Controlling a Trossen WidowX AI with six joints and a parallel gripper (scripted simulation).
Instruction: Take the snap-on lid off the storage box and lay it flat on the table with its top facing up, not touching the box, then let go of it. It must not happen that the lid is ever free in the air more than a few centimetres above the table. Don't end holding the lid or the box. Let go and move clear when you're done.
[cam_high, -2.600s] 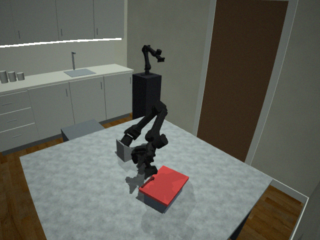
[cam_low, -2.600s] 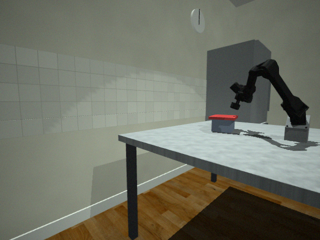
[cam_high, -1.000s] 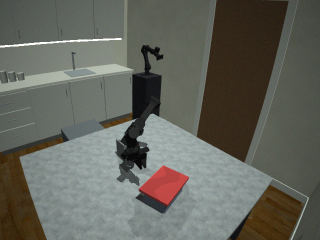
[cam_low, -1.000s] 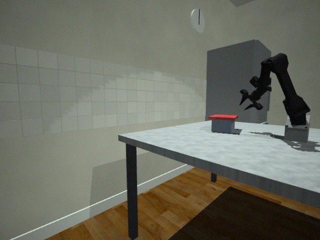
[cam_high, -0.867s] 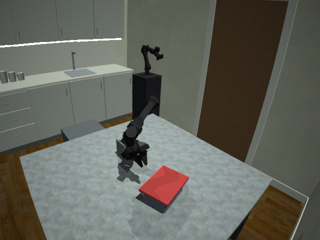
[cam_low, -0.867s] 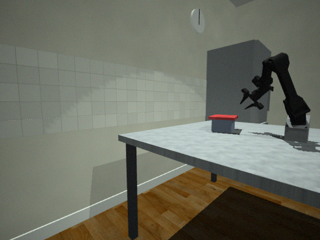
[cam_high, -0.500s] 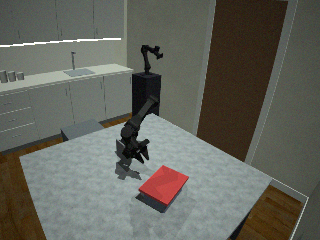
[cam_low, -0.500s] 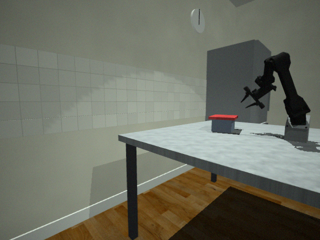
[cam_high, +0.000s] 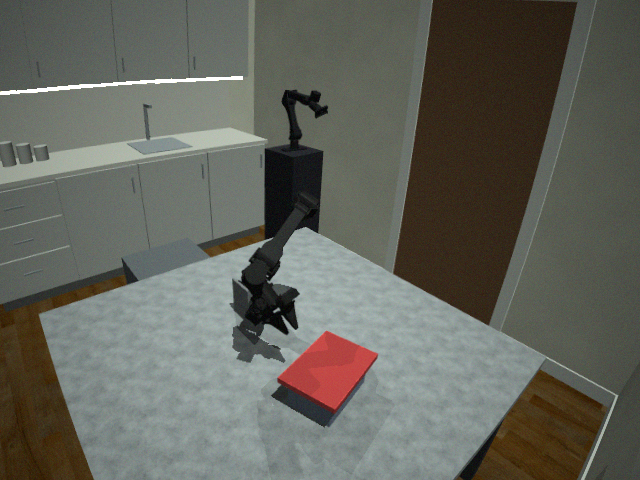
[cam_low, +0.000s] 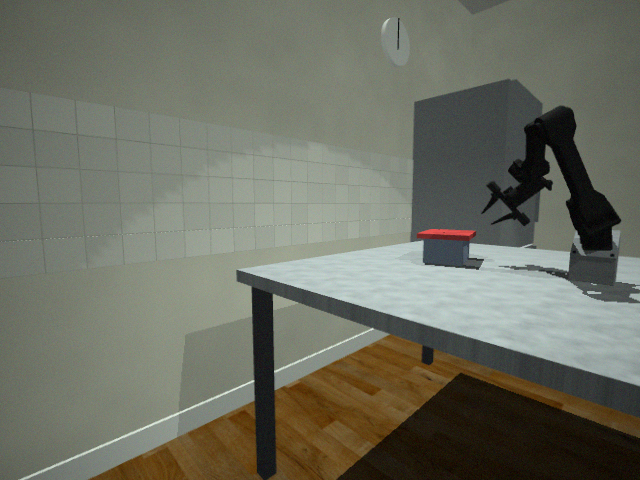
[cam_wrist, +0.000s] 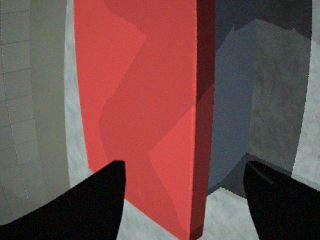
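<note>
Now: hand 150 mm short of the red lid, 80 mm above it and 20 mm to the right of it. From my hand the other things lie so: storage box 150 mm ahead, 130 mm below, 20 mm to the left.
</note>
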